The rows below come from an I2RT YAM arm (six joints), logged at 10 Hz.
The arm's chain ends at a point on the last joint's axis. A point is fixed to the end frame.
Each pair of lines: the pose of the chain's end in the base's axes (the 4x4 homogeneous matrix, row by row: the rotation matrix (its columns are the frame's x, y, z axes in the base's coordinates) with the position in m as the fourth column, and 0 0 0 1 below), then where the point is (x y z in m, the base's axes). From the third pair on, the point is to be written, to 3 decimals.
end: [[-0.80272, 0.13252, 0.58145, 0.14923], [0.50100, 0.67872, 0.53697, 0.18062], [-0.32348, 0.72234, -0.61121, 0.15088], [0, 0, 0, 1]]
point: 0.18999 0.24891 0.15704
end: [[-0.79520, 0.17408, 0.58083, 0.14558], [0.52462, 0.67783, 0.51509, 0.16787], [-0.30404, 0.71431, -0.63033, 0.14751], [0, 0, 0, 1]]
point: 0.18864 0.23486 0.15213
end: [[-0.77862, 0.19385, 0.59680, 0.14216], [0.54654, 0.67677, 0.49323, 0.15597], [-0.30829, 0.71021, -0.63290, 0.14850], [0, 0, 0, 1]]
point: 0.187 0.222 0.153
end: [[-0.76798, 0.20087, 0.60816, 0.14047], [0.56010, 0.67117, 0.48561, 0.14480], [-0.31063, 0.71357, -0.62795, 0.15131], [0, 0, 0, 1]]
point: 0.187 0.210 0.156
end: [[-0.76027, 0.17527, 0.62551, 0.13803], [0.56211, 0.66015, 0.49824, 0.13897], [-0.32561, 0.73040, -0.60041, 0.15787], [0, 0, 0, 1]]
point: 0.184 0.204 0.165
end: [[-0.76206, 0.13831, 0.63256, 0.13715], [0.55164, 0.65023, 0.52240, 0.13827], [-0.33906, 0.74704, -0.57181, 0.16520], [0, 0, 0, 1]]
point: 0.181 0.204 0.175
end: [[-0.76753, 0.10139, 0.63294, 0.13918], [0.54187, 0.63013, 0.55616, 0.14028], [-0.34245, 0.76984, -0.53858, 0.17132], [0, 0, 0, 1]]
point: 0.181 0.207 0.184
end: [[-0.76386, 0.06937, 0.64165, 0.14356], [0.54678, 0.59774, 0.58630, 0.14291], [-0.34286, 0.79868, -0.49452, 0.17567], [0, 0, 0, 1]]
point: 0.184 0.209 0.193
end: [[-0.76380, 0.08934, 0.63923, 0.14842], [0.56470, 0.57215, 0.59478, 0.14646], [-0.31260, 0.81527, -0.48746, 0.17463], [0, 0, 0, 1]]
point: 0.190 0.212 0.193
